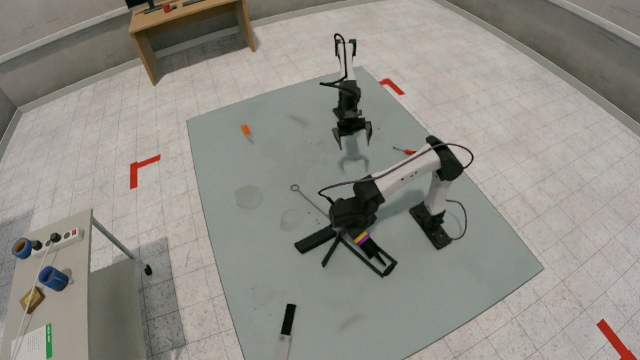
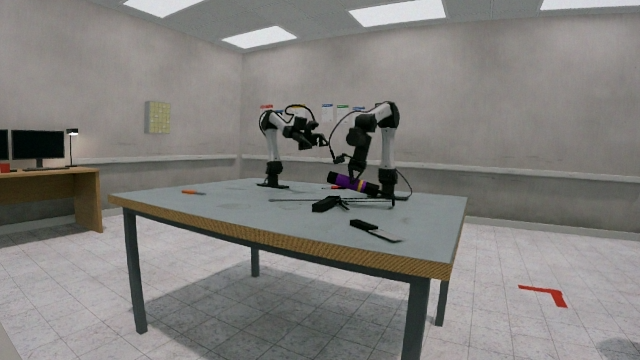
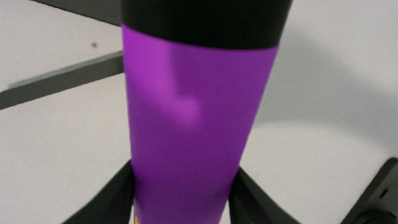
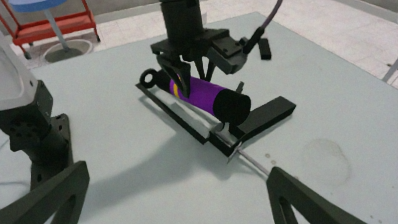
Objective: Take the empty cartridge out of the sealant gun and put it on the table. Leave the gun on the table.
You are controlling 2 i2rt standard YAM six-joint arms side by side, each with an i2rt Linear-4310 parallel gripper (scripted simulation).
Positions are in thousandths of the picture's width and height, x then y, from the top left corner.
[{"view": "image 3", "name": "left gripper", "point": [464,757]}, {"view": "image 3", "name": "purple cartridge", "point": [489,373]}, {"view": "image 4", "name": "left gripper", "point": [494,408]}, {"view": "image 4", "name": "right gripper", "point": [461,770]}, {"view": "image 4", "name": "sealant gun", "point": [677,511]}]
